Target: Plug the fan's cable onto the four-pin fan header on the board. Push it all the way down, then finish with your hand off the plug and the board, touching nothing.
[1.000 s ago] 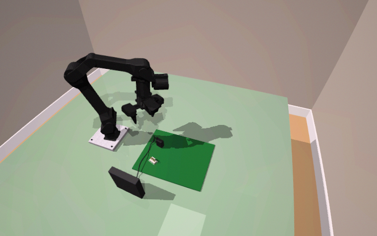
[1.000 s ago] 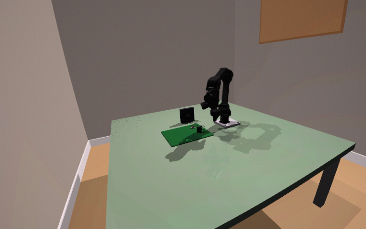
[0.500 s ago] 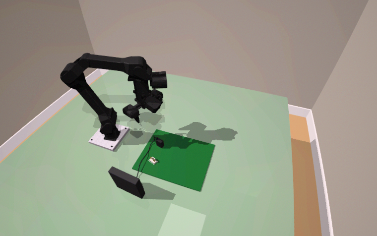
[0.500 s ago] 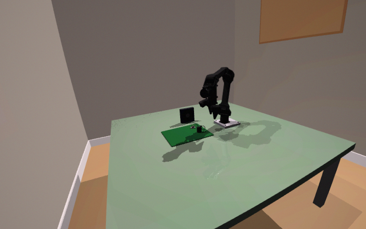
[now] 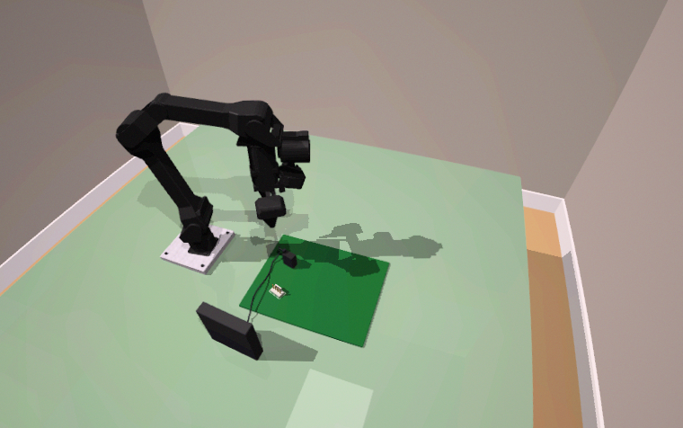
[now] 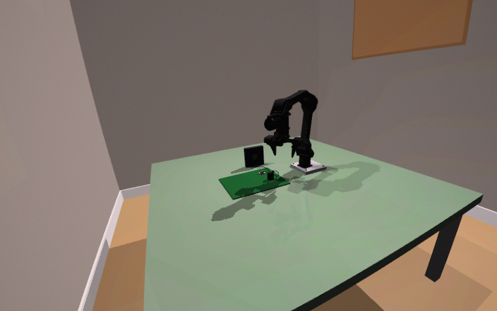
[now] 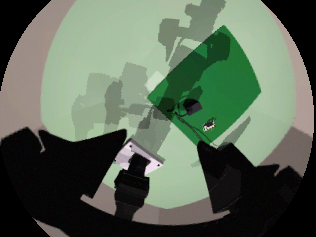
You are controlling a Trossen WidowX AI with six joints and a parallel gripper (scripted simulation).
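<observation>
My gripper tip is 11 cm above the dark plug, 5 cm to the left of it and 5 cm short of it. From my gripper tip the other things lie so: black fan 27 cm to the right, 7 cm below; green board 14 cm below, 14 cm ahead, 9 cm to the right.
</observation>
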